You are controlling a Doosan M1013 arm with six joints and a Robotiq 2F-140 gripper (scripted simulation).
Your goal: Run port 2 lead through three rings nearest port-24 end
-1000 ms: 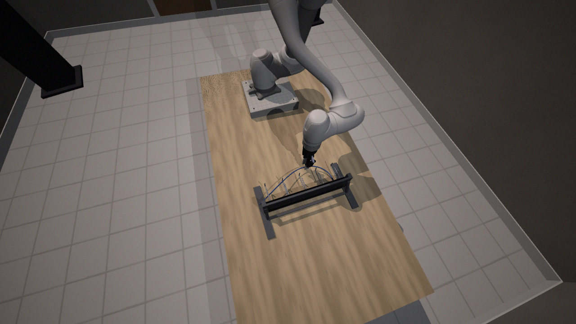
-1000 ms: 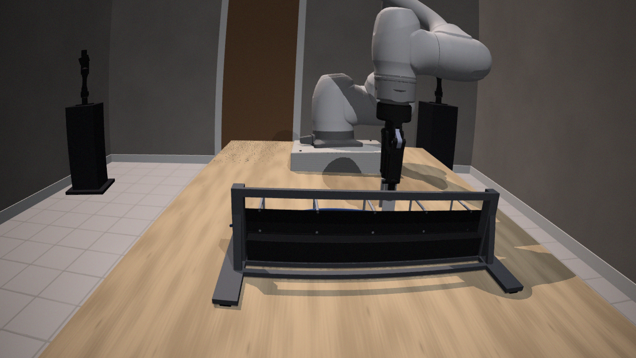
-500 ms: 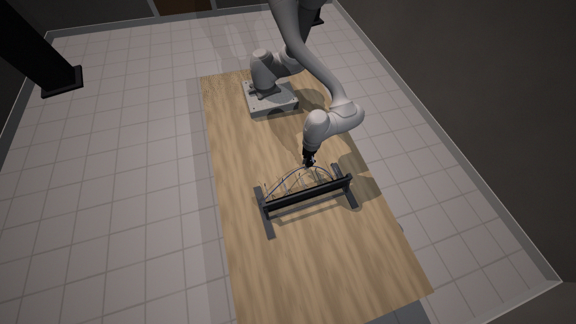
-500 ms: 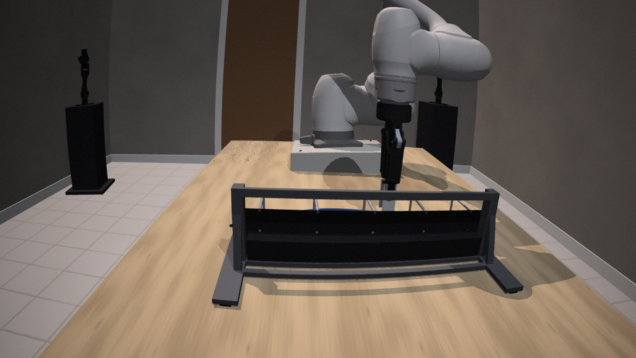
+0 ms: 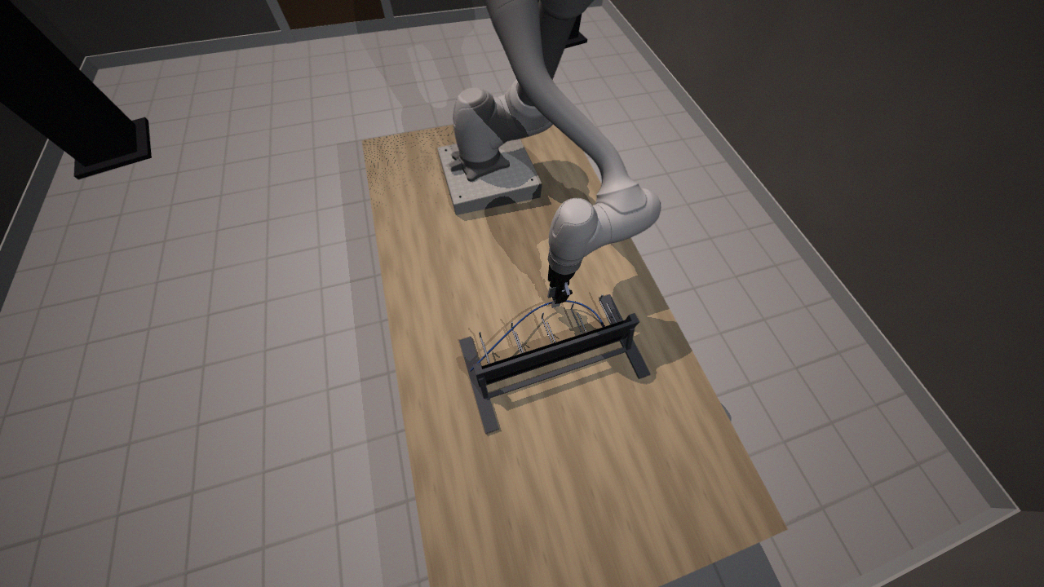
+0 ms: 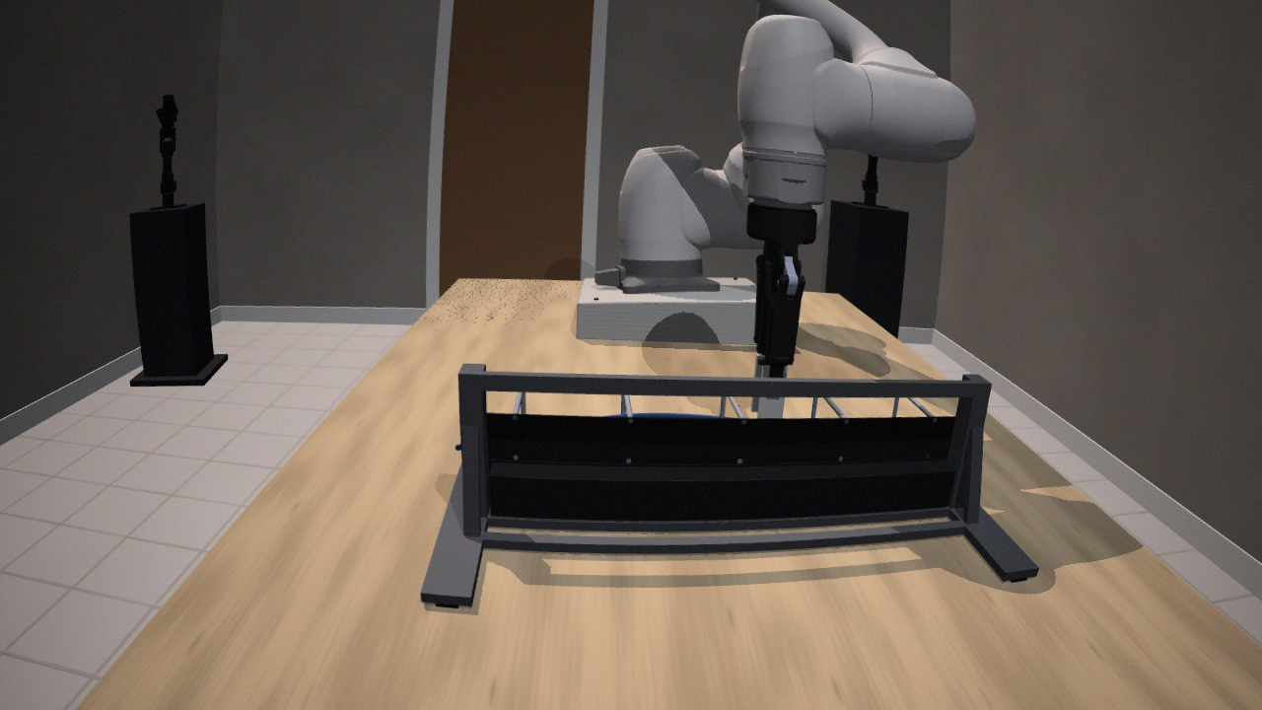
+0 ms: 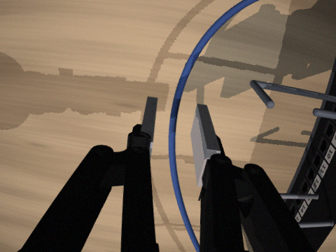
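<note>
The dark rack lies 160 mm ahead of my hand, 90 mm to the right of it and 10 mm below it.
</note>
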